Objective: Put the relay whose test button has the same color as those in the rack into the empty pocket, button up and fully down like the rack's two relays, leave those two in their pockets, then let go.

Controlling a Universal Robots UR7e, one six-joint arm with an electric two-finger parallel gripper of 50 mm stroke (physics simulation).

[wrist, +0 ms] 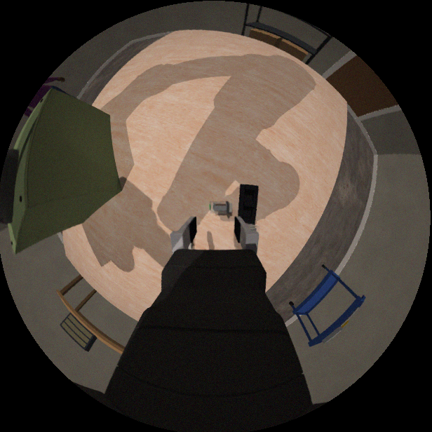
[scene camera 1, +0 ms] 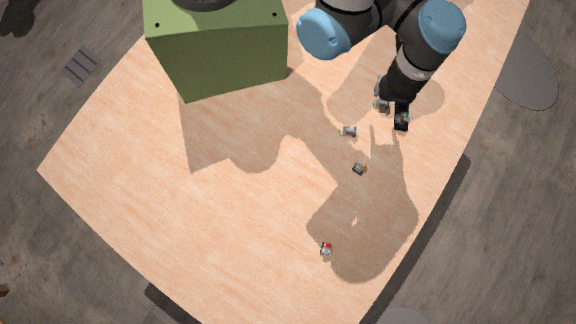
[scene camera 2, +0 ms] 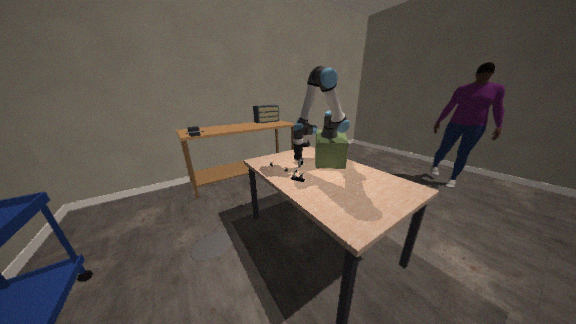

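Seen in the pictures: gripper, between the fingertips: (scene camera 1: pixel 387 94) (scene camera 2: pixel 300 166); arm's base, origin of its link: (scene camera 2: pixel 329 134).
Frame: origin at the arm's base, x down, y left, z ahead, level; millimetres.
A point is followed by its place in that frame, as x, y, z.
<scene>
The black rack (scene camera 1: pixel 400 128) {268, 93, 490} (scene camera 2: pixel 298 179) {273, 160, 478} (wrist: pixel 248 186) lies on the table. One relay with a green button (scene camera 1: pixel 404 118) {234, 105, 483} stands in its end pocket; in the wrist view my right finger mostly hides it. Two pockets look empty in the wrist view; I cannot make out a second relay in the rack. A grey relay with a green button (scene camera 1: pixel 383 106) {264, 114, 425} (wrist: pixel 220 207) lies on its side, left of the rack. Another green-button relay (scene camera 1: pixel 349 131) {259, 3, 391} lies on its side farther off. My gripper (wrist: pixel 215 224) is open and empty, above the table beside the rack's near end in the wrist view.
A relay with an orange button (scene camera 1: pixel 359 168) {244, -61, 459} and one with a red button (scene camera 1: pixel 326 249) {244, -252, 502} are on the table (scene camera 1: pixel 125 200) {286, -454, 48}. The large green box (scene camera 1: pixel 230 65) {152, -62, 103} (scene camera 2: pixel 331 152) {129, 123, 81} (wrist: pixel 70 165) under the arm's base stands to the left in the wrist view.
</scene>
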